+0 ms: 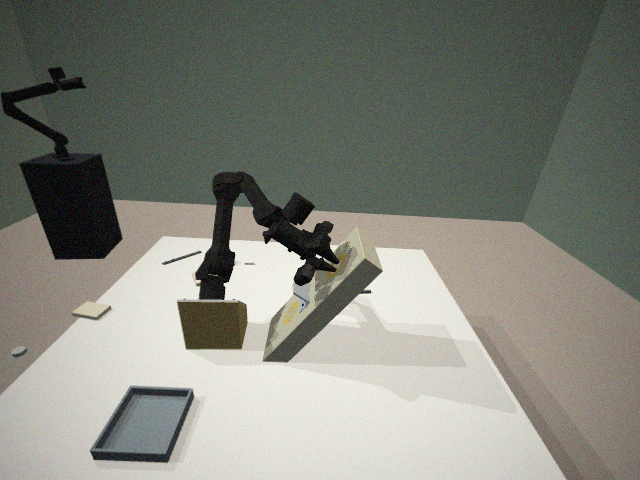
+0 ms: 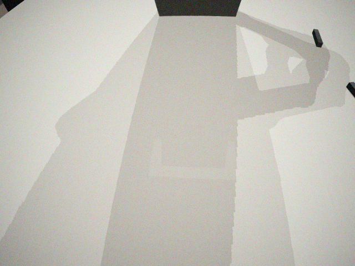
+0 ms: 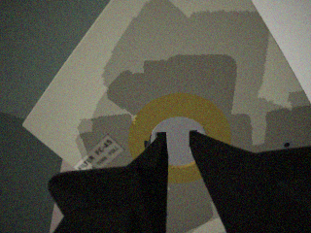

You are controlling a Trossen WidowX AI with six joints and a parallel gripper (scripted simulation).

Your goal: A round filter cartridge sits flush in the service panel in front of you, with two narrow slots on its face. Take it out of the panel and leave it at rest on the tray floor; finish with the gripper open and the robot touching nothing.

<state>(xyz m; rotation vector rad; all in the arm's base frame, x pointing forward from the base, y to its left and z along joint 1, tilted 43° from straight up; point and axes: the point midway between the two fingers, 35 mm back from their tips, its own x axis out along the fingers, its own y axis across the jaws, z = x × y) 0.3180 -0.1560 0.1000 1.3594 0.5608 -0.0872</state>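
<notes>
The small grey flap lies 90 mm behind my gripper tip, 10 mm to the left of it and 90 mm below it. Also, from my gripper tip: white round filter cartridge (10 mm ahead, 10 mm below); tray (460 mm behind, 220 mm to the right, 260 mm below).
</notes>
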